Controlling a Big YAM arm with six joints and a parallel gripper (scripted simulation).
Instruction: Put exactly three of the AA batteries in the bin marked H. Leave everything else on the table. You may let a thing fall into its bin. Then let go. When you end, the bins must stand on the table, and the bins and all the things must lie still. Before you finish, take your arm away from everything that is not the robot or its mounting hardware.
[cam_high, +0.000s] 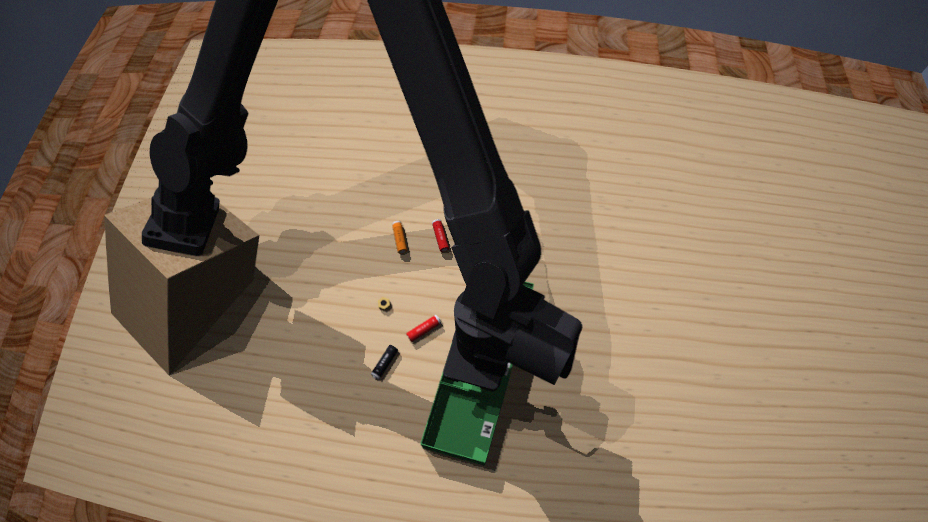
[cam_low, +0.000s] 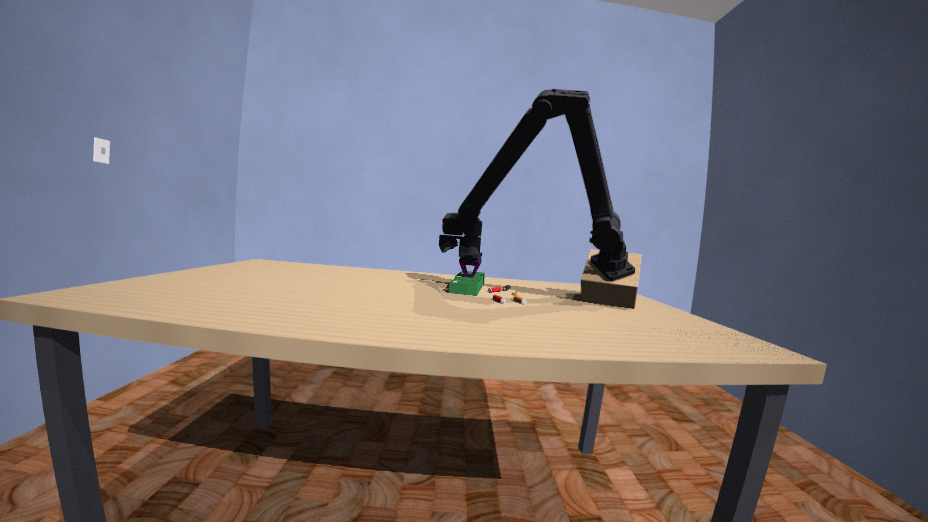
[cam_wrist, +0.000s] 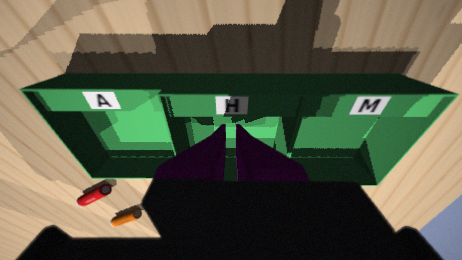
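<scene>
Now: the green bin 1 cm below my hand. Also, from my hand: black AA battery 13 cm behind, 2 cm below; then orange AA battery 19 cm to the left, 13 cm behind, 2 cm below; then yellow nut 14 cm behind, 8 cm to the left, 2 cm below.
</scene>
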